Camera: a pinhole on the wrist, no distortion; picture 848 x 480 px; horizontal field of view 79.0 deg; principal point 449.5 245.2 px. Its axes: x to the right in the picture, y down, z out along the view. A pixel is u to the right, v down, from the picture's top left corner.
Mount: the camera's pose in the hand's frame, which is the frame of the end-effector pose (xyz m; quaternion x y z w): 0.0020 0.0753 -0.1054 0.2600 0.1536 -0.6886 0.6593
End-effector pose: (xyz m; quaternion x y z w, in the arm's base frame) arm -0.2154 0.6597 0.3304 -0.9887 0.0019 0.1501 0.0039
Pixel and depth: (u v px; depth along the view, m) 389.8 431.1 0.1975
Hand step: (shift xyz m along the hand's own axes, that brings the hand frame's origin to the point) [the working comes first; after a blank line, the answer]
In the camera's frame: -0.0229 0.0714 0.1975

0.0417 -0.0212 0.0783
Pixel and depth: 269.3 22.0 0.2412
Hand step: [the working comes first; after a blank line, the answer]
In the camera's frame: -0.0845 -0.1047 0.2412

-0.1393 0.0203 0.1254
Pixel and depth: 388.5 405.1 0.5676
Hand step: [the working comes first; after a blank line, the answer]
In the camera's frame: -0.0673 0.1765 0.5676

0.0877 -0.1983 0.4196
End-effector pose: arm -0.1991 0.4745 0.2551 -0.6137 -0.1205 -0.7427 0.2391
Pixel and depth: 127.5 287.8 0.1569
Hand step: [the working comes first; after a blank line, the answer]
In the camera's frame: -0.0982 0.0130 0.1569

-0.0100 0.0686 0.0797
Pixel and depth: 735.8 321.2 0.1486
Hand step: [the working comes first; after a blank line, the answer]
In the camera's frame: 0.0827 0.0220 0.1486

0.0010 -0.0774 -0.0274
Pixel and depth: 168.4 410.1 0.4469
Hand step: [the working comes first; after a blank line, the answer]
In the camera's frame: -0.2442 0.1433 0.4469

0.0729 0.0178 0.4157
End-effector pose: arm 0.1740 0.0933 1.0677 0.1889 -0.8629 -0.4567 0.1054
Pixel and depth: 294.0 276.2 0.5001
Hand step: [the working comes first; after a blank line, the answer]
In the camera's frame: -0.1512 0.0301 0.5001

-0.0467 -0.0792 0.3922
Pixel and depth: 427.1 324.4 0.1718
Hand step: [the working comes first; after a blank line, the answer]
In the camera's frame: -0.0075 0.0265 0.1718

0.0014 -0.0160 0.0427
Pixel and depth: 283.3 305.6 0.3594
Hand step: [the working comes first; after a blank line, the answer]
In the camera's frame: -0.1161 0.0422 0.3594

-0.0127 -0.0313 0.2591
